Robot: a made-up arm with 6 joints. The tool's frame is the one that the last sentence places. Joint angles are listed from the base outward.
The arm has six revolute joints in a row. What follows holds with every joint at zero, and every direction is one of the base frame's. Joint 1 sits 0.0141 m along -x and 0.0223 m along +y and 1.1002 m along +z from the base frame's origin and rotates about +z. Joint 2 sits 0.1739 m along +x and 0.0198 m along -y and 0.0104 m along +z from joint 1 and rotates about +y. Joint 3 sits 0.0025 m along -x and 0.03 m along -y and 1.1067 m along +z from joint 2 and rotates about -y. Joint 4 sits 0.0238 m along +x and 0.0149 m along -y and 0.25 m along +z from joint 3 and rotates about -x. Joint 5 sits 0.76 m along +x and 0.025 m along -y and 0.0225 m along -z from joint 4 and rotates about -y. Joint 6 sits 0.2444 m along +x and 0.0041 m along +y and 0.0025 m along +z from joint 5 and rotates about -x. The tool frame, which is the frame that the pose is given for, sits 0.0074 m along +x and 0.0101 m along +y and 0.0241 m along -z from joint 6; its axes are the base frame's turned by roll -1.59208, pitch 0.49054 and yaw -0.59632 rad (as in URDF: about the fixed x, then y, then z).
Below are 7 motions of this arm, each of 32 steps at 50 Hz.
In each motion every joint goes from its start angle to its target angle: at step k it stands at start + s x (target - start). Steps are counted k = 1, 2, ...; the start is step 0. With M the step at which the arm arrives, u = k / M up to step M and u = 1 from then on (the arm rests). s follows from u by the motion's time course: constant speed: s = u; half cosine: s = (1 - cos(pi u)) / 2; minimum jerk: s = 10 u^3 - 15 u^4 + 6 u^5.
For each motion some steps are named. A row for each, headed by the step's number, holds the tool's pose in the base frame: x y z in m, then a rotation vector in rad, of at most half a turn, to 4 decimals.
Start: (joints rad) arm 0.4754 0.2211 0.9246 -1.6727 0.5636 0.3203
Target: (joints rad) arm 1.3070 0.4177 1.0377 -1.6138 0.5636 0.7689
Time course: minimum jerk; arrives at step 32
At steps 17, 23, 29, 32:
17: 0.8172 0.8972 2.9471 -0.1238 0.0931 0.7054
23: 0.6048 1.1524 2.9052 -0.2835 0.0858 0.8702
29: 0.4872 1.2471 2.8856 -0.3545 0.0701 0.9405
32: 0.4805 1.2518 2.8845 -0.3583 0.0690 0.9443

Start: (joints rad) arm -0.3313 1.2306 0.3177 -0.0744 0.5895 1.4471
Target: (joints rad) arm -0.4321 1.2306 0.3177 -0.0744 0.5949 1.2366
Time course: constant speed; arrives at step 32
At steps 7, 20, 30, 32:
7: 1.9237 -0.8156 0.9083 -2.5797 1.3873 -0.3727
20: 1.8880 -0.8929 0.9072 -2.4611 1.4518 -0.3682
30: 1.8586 -0.9512 0.9063 -2.3689 1.4966 -0.3675
32: 1.8525 -0.9627 0.9062 -2.3503 1.5050 -0.3676

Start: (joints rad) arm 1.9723 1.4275 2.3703 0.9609 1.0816 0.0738
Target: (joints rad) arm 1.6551 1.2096 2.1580 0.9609 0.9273 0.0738
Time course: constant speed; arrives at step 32
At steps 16, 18, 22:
16: -0.4467 1.4604 2.3616 -0.2178 -1.5258 -0.3491
18: -0.4164 1.4667 2.3773 -0.2425 -1.5205 -0.3627
22: -0.3554 1.4766 2.4085 -0.2916 -1.5090 -0.3901

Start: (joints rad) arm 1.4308 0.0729 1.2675 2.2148 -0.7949 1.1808
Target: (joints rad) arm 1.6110 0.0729 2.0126 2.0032 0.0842 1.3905
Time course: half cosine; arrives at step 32
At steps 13, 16, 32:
13: 0.1565 0.0088 3.2492 -1.7703 0.8736 -2.2997
16: 0.1305 -0.0778 3.2308 -1.6276 0.8425 -2.3251
32: 0.0604 -0.3710 3.0744 -1.0869 0.8813 -2.3801

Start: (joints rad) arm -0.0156 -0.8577 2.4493 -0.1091 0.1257 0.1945
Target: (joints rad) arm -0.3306 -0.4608 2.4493 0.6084 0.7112 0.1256
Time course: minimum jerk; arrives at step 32
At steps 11, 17, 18, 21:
11: -1.6215 0.0827 1.5570 0.4302 -1.8913 -1.8835
17: -1.5196 0.2536 1.7388 0.4604 -1.8333 -2.1997
18: -1.4971 0.2826 1.7699 0.4590 -1.8262 -2.2586
21: -1.4271 0.3602 1.8556 0.4433 -1.8112 -2.4261

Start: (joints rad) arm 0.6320 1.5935 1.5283 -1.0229 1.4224 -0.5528
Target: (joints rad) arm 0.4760 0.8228 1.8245 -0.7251 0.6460 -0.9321
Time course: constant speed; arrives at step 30
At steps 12, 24, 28, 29, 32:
12: 1.7445 0.8877 2.0953 0.4105 -0.4602 0.2802
24: 1.3906 0.6072 2.6702 0.3938 -0.7811 0.5430
28: 1.2276 0.5051 2.8190 0.3604 -0.8793 0.6159
29: 1.1840 0.4794 2.8522 0.3502 -0.9029 0.6327
32: 1.1392 0.4538 2.8839 0.3393 -0.9261 0.6490

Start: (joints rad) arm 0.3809 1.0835 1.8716 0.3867 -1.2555 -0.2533
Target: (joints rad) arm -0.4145 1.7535 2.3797 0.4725 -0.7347 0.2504
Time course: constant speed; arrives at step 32
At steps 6, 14, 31, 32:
6: 1.8059 0.2735 2.1095 -1.4567 1.2134 0.0165
14: 1.9072 -0.0909 1.9359 -1.4956 1.2903 -0.2152
31: 1.7641 -0.8974 1.5524 -1.5847 1.5332 -0.6919
32: 1.7408 -0.9409 1.5300 -1.5898 1.5510 -0.7186

